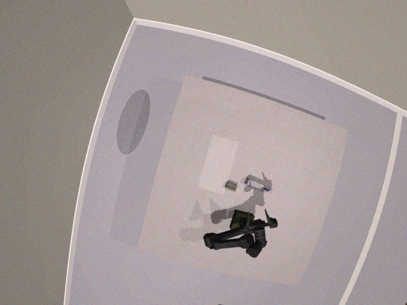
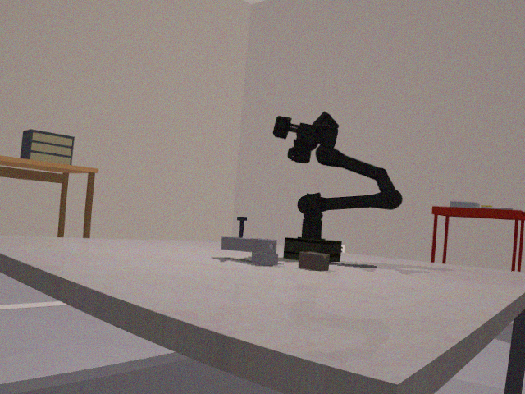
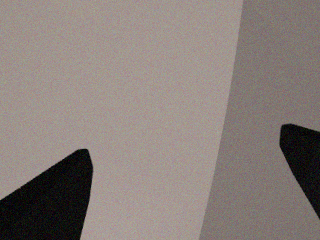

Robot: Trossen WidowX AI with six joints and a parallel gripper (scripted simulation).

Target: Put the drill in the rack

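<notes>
Right now the dark t-shaped key is 300 mm below my gripper tip, 120 mm to the right of it and 90 mm ahead of it. The rest, counted from my gripper tip: grey block fixture: 350 mm below, 90 mm ahead, 80 mm to the right; then dark olive-grey block: 370 mm below, 90 mm to the left, 40 mm ahead.
</notes>
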